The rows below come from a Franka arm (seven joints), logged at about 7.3 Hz.
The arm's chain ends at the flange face. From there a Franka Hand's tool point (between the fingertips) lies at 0.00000 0.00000 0.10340 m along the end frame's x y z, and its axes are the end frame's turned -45 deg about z.
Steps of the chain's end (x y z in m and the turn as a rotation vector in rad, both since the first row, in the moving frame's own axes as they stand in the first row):
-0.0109 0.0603 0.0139 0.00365 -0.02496 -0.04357
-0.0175 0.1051 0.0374 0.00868 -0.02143 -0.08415
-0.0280 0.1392 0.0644 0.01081 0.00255 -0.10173
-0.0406 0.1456 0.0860 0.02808 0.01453 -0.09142
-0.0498 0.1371 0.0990 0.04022 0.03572 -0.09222
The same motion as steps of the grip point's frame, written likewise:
-0.0519 0.0329 0.0139 0.02023 -0.01507 -0.04357
-0.0877 0.0598 0.0374 0.02129 -0.00902 -0.08415
-0.1173 0.0780 0.0644 0.00584 0.00945 -0.10173
-0.1286 0.0731 0.0859 0.00958 0.03013 -0.09142
-0.1266 0.0611 0.0989 0.00318 0.05370 -0.09222

